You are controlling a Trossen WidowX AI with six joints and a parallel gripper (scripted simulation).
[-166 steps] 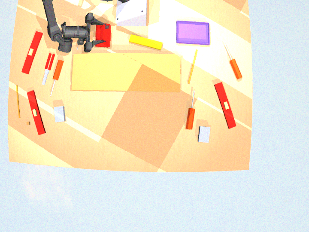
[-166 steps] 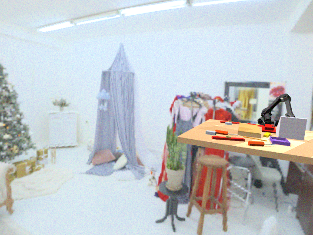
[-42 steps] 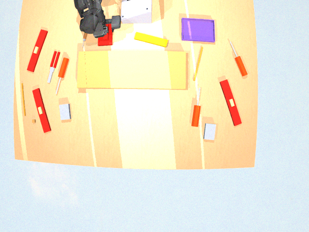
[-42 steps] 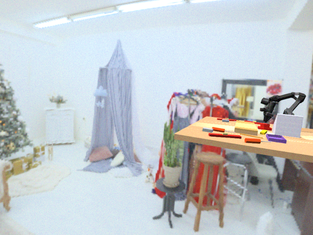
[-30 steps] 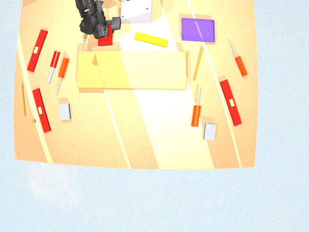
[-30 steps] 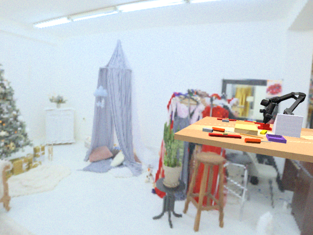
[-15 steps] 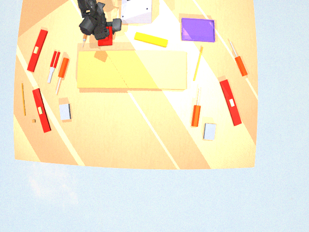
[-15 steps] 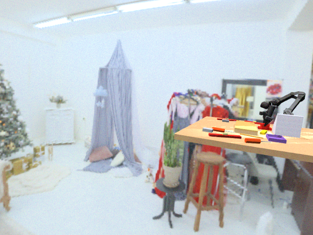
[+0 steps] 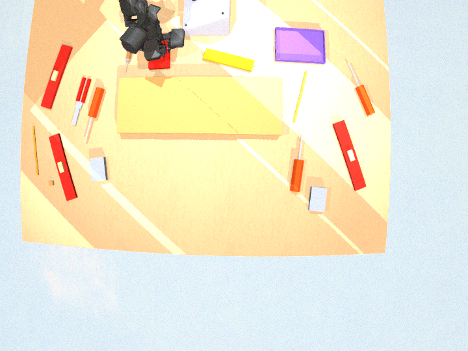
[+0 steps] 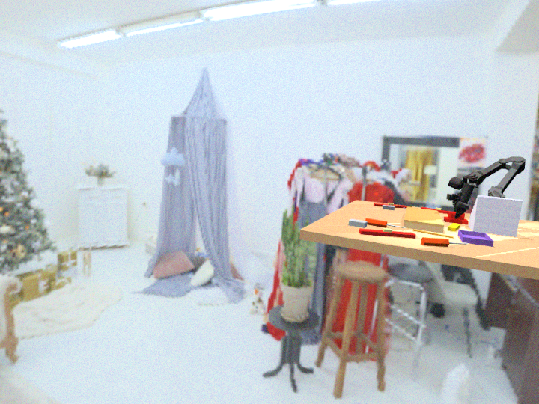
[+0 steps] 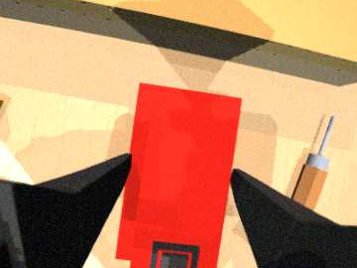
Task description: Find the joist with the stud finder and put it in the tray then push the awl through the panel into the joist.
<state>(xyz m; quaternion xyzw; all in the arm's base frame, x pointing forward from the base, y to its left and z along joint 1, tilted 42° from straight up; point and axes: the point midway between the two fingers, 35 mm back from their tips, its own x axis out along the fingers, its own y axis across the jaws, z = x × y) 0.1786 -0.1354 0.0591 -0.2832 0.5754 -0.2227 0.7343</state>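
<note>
Right now the awl is 11 cm to the right of my gripper tip and 2 cm below it. The rest, counted from my gripper tip: red stud finder (2 cm behind, 2 cm above); yellow block (3 cm ahead, 23 cm to the left, 2 cm below); red two-handled tool (15 cm ahead, 28 cm to the right, 2 cm below).
</note>
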